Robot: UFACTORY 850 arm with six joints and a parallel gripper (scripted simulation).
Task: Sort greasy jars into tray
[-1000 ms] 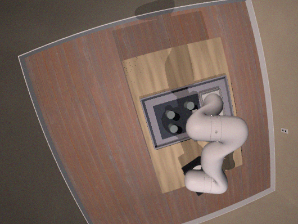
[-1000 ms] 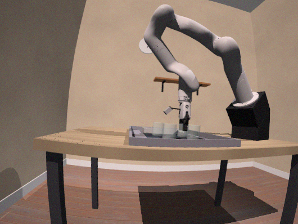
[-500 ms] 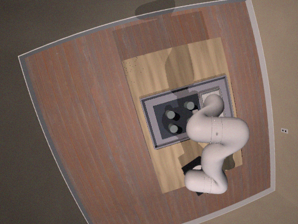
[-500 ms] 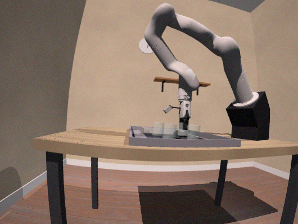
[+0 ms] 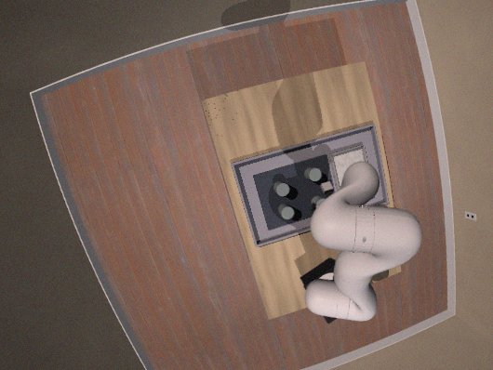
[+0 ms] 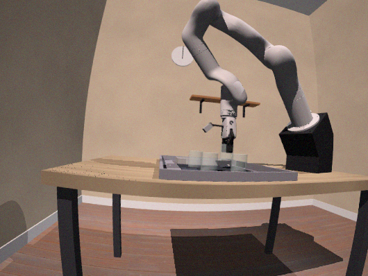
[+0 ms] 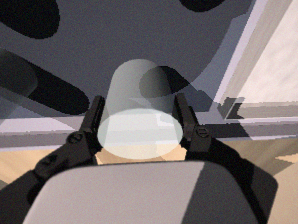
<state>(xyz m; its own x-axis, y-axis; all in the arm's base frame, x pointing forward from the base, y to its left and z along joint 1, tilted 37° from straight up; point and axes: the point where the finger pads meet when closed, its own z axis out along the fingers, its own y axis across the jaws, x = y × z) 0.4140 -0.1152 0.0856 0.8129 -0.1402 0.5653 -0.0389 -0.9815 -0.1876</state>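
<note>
Right now the pale tray is 60 mm ahead of my hand, 240 mm to the right of it and 80 mm below it. Round my hand: dark drying mat 70 mm ahead, 80 mm to the left, 90 mm below; then grey steel top 80 mm ahead, 30 mm to the right, 90 mm below.
</note>
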